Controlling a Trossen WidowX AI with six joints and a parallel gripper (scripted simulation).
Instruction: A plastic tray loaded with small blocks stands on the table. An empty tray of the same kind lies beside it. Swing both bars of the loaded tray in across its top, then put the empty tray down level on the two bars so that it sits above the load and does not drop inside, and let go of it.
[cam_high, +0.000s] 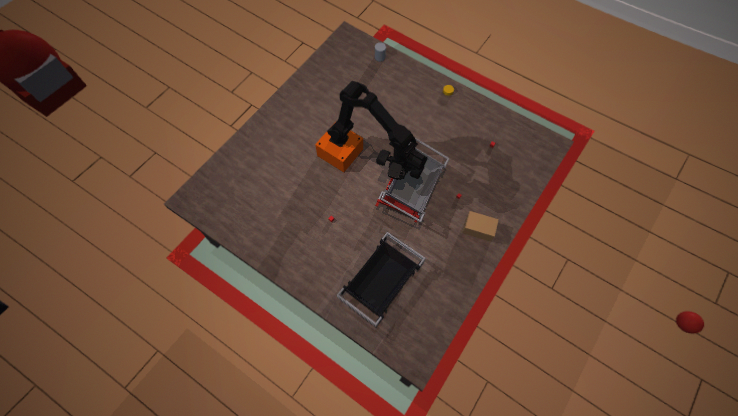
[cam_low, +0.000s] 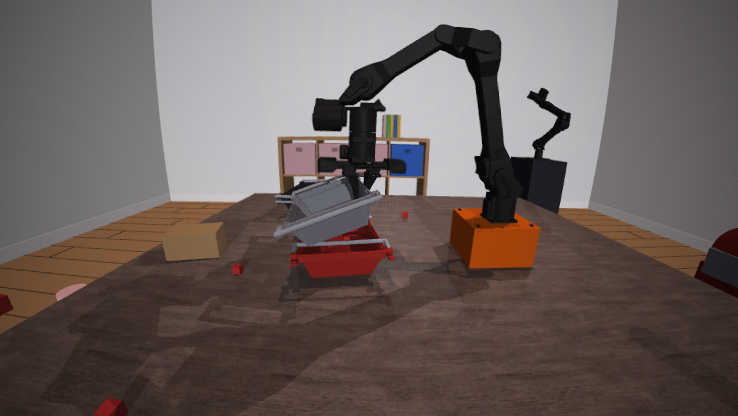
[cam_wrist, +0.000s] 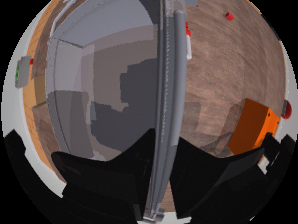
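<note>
Now: the grey tray 7 cm ahead of my gripper tip, 1 cm to the left of it and 1 cm above it. From my gripper tip the other things lie so: cardboard box 39 cm ahead, 9 cm below, 1 cm to the left; then grey cylinder 59 cm to the left, 45 cm behind, 8 cm below; then yellow disc 59 cm to the left, 11 cm below, 6 cm behind.
</note>
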